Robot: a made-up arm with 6 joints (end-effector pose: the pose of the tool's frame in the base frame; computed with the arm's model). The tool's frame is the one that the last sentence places. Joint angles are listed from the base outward.
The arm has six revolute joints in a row. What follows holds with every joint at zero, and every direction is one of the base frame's.
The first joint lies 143 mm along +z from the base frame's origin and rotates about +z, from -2.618 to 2.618 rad.
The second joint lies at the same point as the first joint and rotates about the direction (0.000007, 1, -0.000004), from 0 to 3.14 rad.
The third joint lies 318 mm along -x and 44 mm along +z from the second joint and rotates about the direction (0.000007, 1, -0.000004), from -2.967 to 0 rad.
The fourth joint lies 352 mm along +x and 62 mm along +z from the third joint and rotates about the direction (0.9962, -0.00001, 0.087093), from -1.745 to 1.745 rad.
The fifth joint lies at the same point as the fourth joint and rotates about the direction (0.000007, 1, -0.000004), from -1.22 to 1.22 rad.
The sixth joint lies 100 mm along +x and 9 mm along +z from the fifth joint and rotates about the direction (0.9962, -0.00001, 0.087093), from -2.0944 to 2.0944 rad.
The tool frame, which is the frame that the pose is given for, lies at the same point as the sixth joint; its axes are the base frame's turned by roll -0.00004, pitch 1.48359 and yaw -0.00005 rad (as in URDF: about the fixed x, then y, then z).
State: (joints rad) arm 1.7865 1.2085 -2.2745 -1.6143 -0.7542 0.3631
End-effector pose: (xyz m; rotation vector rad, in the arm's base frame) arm -0.0837 0.0602 0.8595 -0.4771 -0.7333 0.6588
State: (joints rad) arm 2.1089 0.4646 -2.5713 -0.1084 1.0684 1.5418
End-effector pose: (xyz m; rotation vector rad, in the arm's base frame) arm 0.2414 -0.3859 0.6862 0.0633 -0.6200 -2.6451
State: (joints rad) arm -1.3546 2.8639 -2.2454 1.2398 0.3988 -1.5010
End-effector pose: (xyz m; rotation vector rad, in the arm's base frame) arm 0.1890 -0.6896 -0.0235 0.9531 2.0156 -0.5003
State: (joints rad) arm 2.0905 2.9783 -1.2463 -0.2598 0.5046 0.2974
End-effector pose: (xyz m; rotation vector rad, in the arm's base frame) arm -0.1246 0.2427 -0.2904 2.4592 -1.4804 0.8180
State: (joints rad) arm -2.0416 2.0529 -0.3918 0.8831 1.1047 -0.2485
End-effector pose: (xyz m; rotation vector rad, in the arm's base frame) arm -0.0106 -0.1735 0.0030 2.5892 0.6116 1.6432
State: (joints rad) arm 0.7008 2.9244 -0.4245 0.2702 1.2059 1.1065
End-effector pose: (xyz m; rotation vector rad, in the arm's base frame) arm -0.0252 0.0114 -0.0485 -0.5545 -1.1350 1.5428
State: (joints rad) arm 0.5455 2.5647 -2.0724 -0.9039 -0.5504 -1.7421
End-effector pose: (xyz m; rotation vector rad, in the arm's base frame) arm 0.5952 0.4097 0.1641 -1.7209 -0.3288 -1.1977
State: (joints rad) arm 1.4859 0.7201 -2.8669 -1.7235 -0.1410 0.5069
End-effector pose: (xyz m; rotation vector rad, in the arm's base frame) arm -0.0577 -0.5102 0.7269 0.5972 -0.2709 0.2134
